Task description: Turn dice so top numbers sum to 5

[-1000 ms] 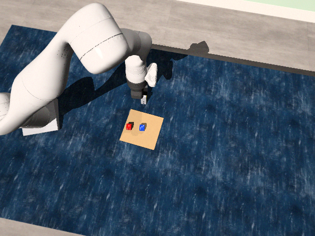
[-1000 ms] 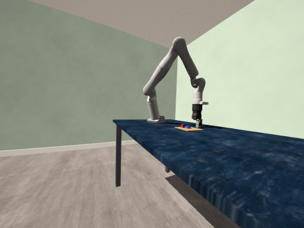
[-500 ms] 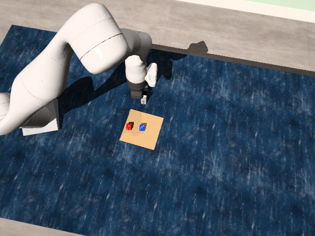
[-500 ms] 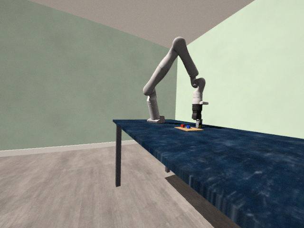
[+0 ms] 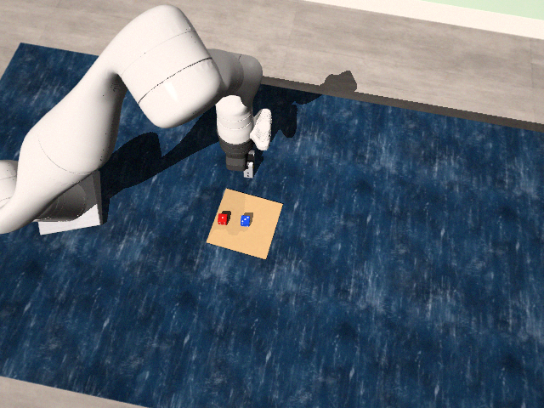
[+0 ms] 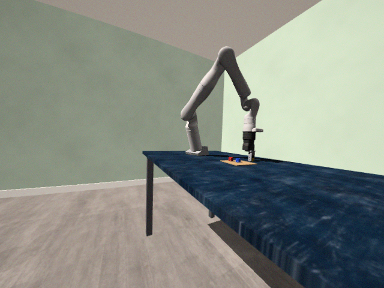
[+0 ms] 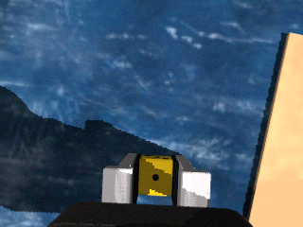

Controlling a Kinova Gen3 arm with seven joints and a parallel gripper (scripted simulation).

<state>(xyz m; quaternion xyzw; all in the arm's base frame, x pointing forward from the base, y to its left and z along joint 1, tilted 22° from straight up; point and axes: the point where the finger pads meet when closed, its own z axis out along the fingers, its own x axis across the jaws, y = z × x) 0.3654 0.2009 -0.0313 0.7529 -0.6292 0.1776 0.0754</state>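
The blue die is 3 cm ahead of my hand and 13 cm to the right of it. From my hand the other things lie so: red die (2 cm behind, 14 cm to the right); tan mat (3 cm ahead, 13 cm to the right, 2 cm below); yellow die (1 cm below).
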